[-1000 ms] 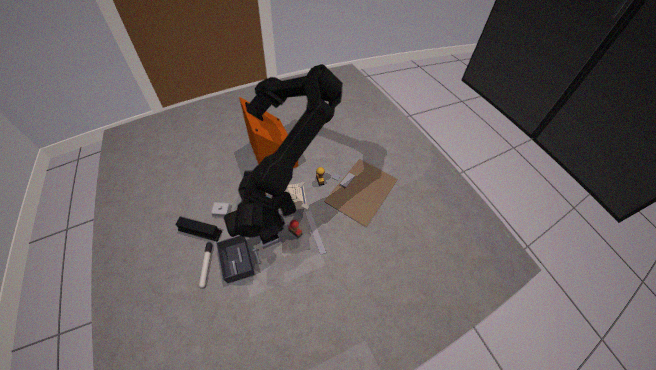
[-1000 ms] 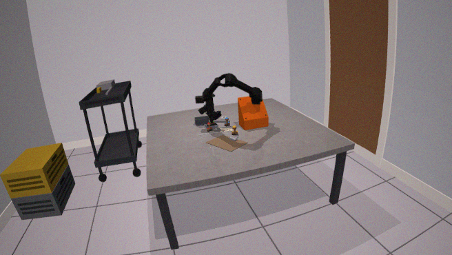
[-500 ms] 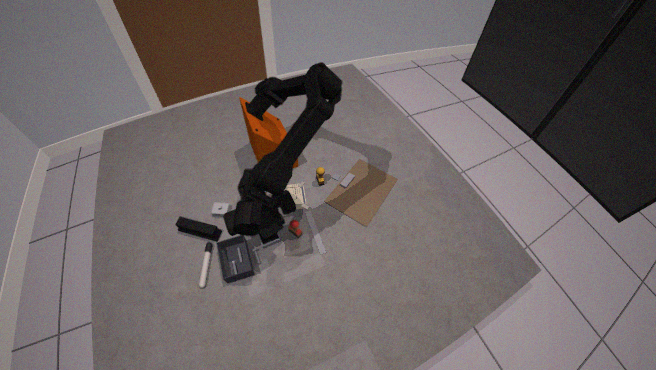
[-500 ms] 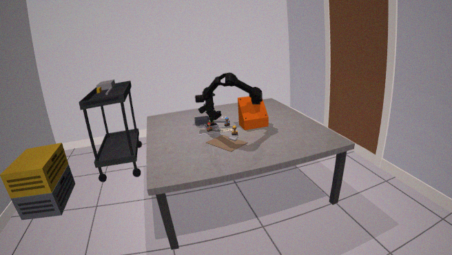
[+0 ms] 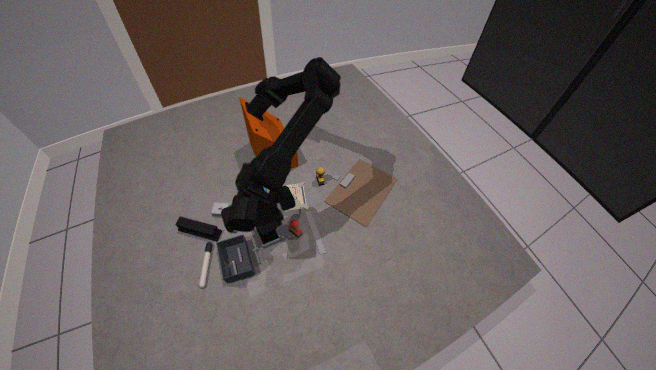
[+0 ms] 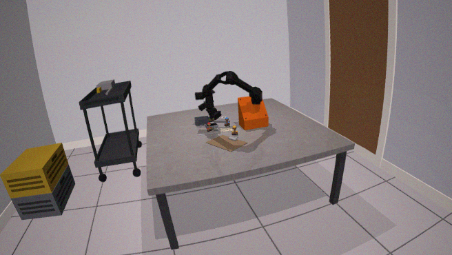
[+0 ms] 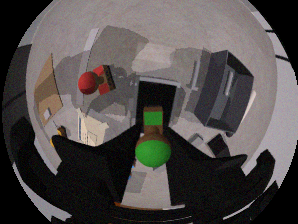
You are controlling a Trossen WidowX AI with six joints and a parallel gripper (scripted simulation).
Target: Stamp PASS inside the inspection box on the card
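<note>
Right now the dark ink pad is 6 cm below my gripper tip. The rest, counted from my gripper tip: green-knobbed stamp: right at my gripper tip; then blue stamp: 12 cm behind, 2 cm to the left, 4 cm below; then red-knobbed stamp: 3 cm ahead, 8 cm to the left, 4 cm below.
</note>
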